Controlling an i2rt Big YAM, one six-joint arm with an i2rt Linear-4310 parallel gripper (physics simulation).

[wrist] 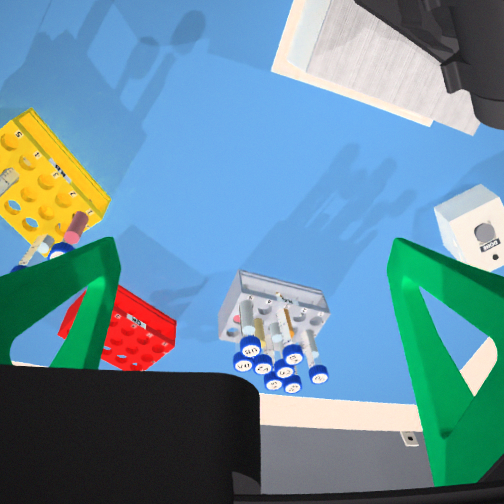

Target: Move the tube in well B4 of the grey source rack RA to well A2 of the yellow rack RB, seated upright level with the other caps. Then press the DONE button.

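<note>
In the wrist view the grey source rack RA (274, 311) sits low in the middle, holding several blue-capped tubes (272, 362). The well labels are too small to read, so I cannot tell which tube is in B4. The yellow rack RB (42, 182) lies at the left edge with mostly empty wells and a few tubes (75, 228) at its near corner. The white DONE button box (475, 227) is at the right. My gripper (252, 300) is open and empty, its two green fingers wide apart and high above the racks.
A red rack (122, 332) lies partly behind the left finger. A pale wooden block (380, 60) and the dark arm base (465, 50) are at the top right. The table's cream edge (340, 412) runs along the bottom. A black gripper body hides the lower left.
</note>
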